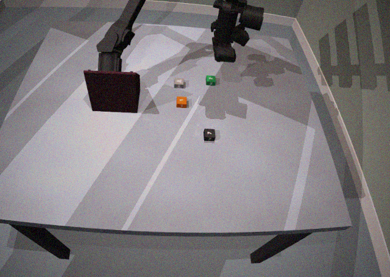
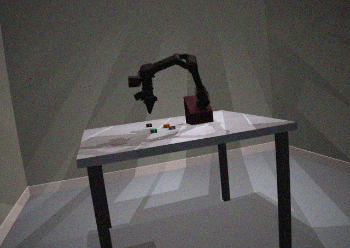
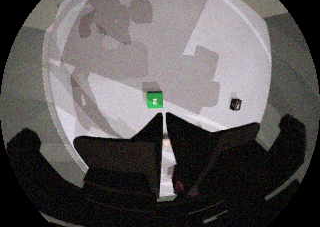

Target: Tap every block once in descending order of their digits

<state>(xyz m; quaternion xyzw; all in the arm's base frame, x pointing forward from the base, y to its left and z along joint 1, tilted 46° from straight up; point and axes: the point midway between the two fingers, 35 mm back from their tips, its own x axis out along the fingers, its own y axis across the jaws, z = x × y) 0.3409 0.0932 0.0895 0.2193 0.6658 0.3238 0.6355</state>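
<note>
The green block lies 10 mm behind my gripper tip, 10 mm to the left of it and 100 mm below it. The rest, counted from my gripper tip: orange block: 100 mm behind, 120 mm to the right, 100 mm below; grey block: 120 mm behind, 30 mm to the right, 100 mm below; black block: 240 mm to the right, 100 mm below.
</note>
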